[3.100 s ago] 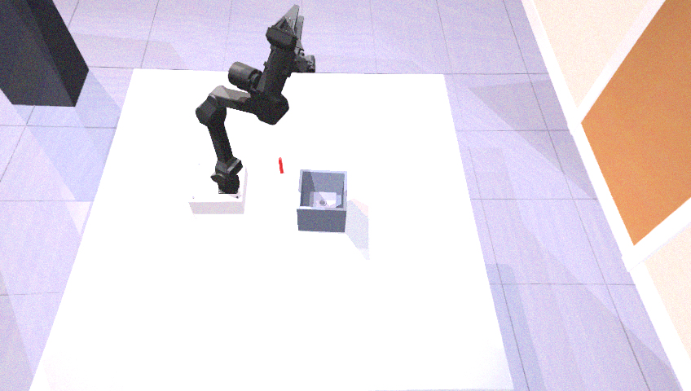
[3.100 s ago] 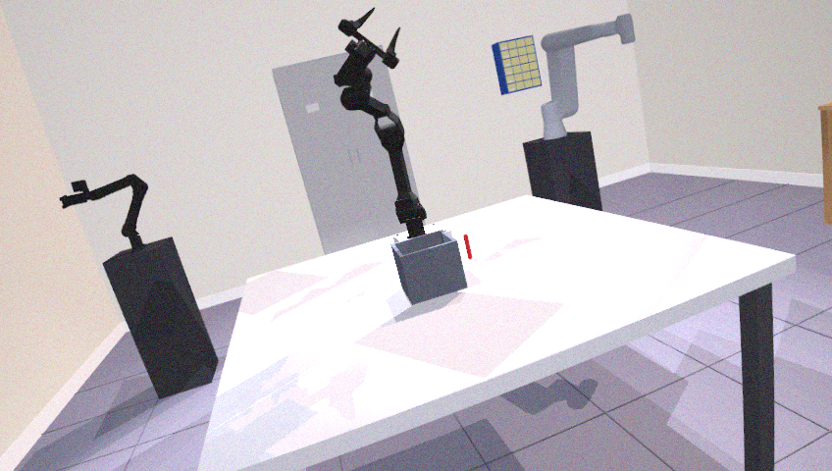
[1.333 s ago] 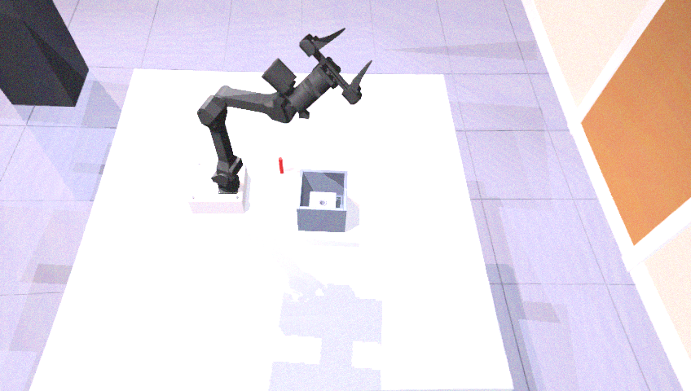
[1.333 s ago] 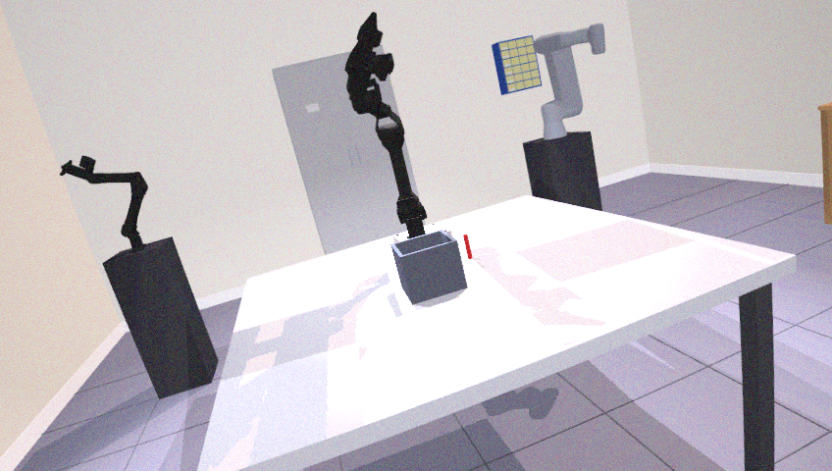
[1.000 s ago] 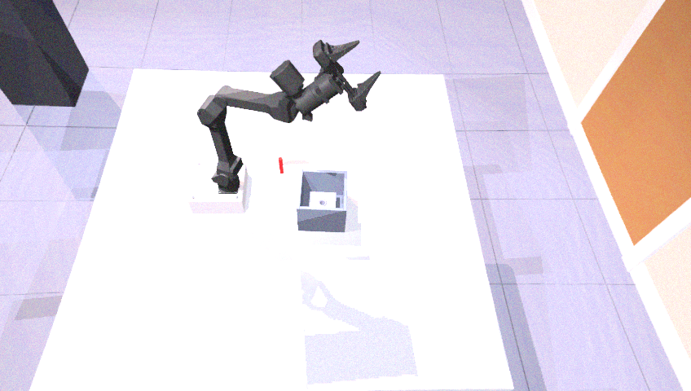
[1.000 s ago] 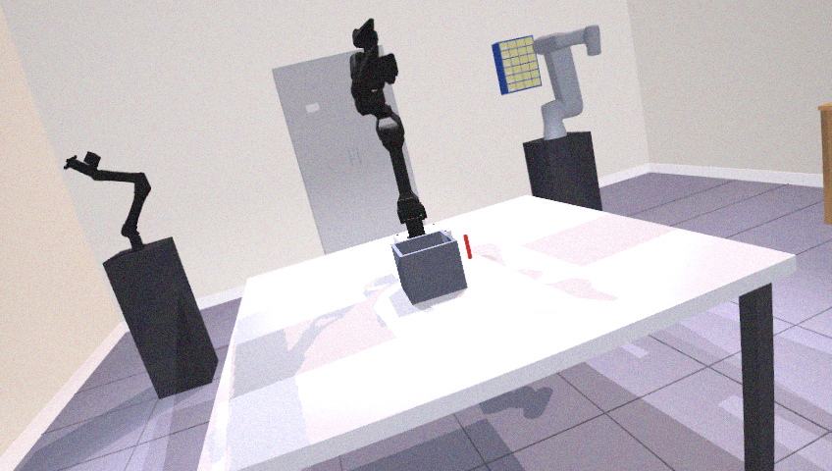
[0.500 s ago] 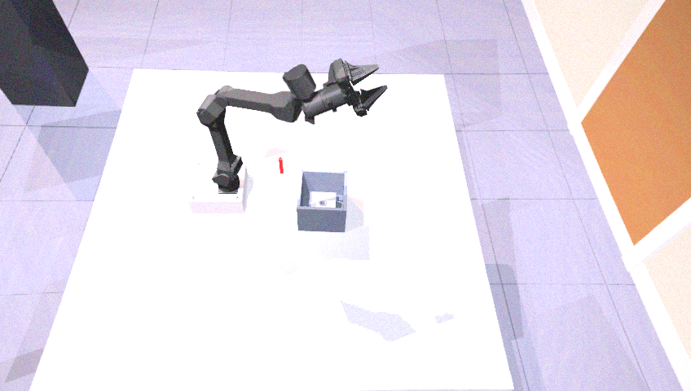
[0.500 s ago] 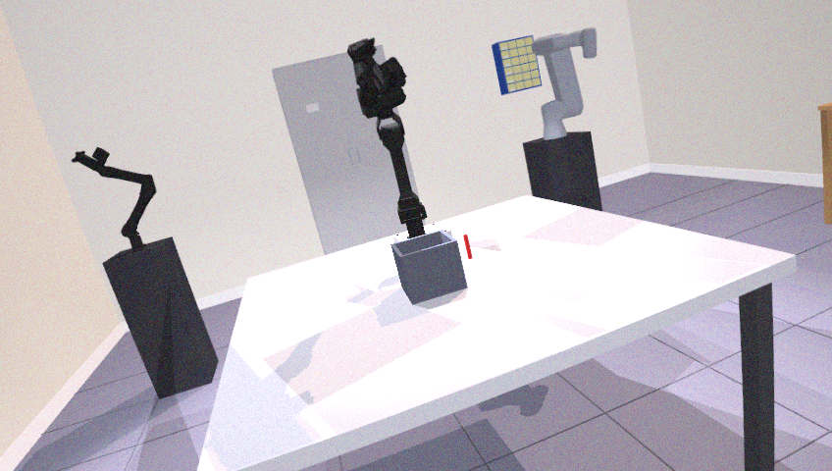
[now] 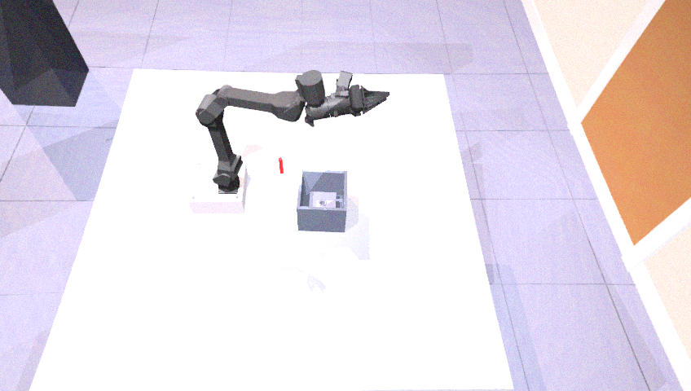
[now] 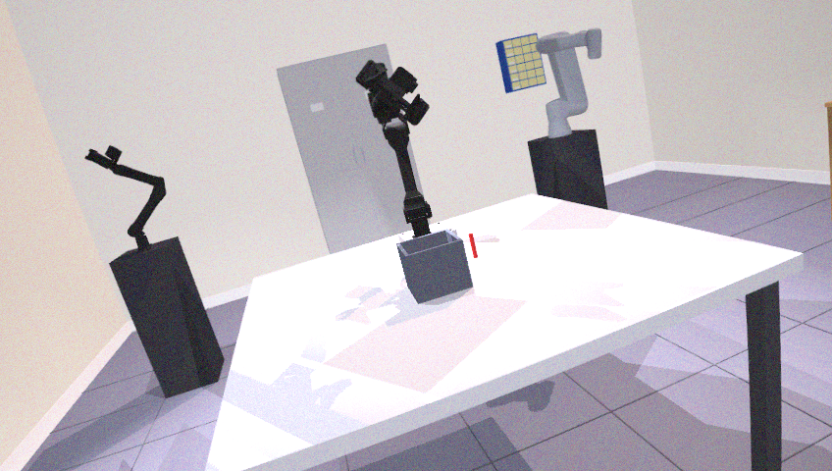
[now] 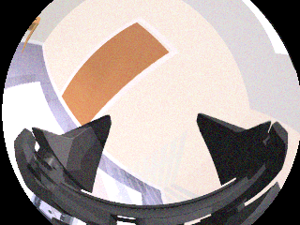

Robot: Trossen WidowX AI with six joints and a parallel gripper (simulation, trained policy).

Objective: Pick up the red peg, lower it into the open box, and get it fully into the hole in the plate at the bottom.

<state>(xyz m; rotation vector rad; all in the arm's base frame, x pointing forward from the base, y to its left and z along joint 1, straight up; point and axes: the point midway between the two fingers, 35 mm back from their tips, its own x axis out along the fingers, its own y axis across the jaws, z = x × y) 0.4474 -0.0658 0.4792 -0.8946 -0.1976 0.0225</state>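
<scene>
Now: gripper tip 310 mm past the red peg, 180 mm to the right of it and 520 mm above it. Also, from my gripper tip: pale plate: 160 mm behind, 510 mm below.
</scene>
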